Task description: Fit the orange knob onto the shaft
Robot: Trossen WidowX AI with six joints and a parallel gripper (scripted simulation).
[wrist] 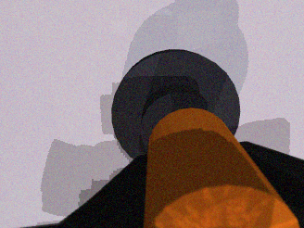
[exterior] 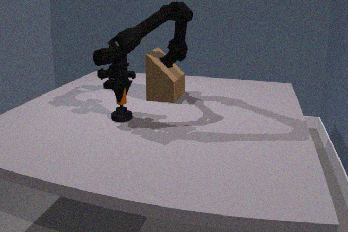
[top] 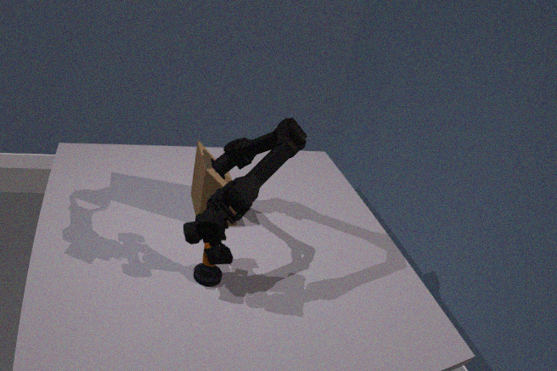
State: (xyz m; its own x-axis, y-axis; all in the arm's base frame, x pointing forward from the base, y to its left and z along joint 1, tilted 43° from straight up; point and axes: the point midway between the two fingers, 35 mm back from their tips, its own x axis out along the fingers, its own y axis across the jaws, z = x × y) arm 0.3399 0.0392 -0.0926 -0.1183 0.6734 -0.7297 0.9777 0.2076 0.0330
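The dark round pedestal is 4 cm below my gripper tip. From my gripper tip the other things lie so: orange knob (2 cm above).
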